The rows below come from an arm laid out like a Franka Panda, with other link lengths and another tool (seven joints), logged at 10 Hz.
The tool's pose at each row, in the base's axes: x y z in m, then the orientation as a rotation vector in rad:
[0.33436, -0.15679, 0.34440, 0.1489, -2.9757, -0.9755]
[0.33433, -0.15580, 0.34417, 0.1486, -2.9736, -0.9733]
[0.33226, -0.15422, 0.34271, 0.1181, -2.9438, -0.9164]
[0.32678, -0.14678, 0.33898, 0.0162, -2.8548, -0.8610]
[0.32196, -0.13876, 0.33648, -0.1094, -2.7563, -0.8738]
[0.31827, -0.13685, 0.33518, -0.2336, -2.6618, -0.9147]
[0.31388, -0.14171, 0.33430, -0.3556, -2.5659, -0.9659]
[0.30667, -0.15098, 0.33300, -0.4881, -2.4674, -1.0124]
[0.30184, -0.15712, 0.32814, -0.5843, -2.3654, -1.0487]
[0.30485, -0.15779, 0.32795, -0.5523, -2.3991, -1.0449]
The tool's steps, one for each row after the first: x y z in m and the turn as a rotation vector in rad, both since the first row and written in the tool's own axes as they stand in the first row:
[-0.00006, 0.00066, 0.00077, 0.0008, 0.0026, 0.0010]
[0.00189, 0.00125, 0.00296, 0.0275, 0.0427, 0.0335]
[0.00675, 0.00549, 0.01055, 0.0400, 0.1214, 0.1283]
[0.01087, 0.01087, 0.01747, 0.0074, 0.1775, 0.2369]
[0.01439, 0.01196, 0.01978, -0.0438, 0.2141, 0.3420]
[0.01923, 0.00793, 0.01778, -0.1039, 0.2412, 0.4458]
[0.02730, 0.00036, 0.01361, -0.1634, 0.2597, 0.5582]
[0.03278, -0.00701, 0.01408, -0.2192, 0.2911, 0.6510]
[0.02985, -0.00792, 0.01373, -0.2060, 0.2784, 0.6187]

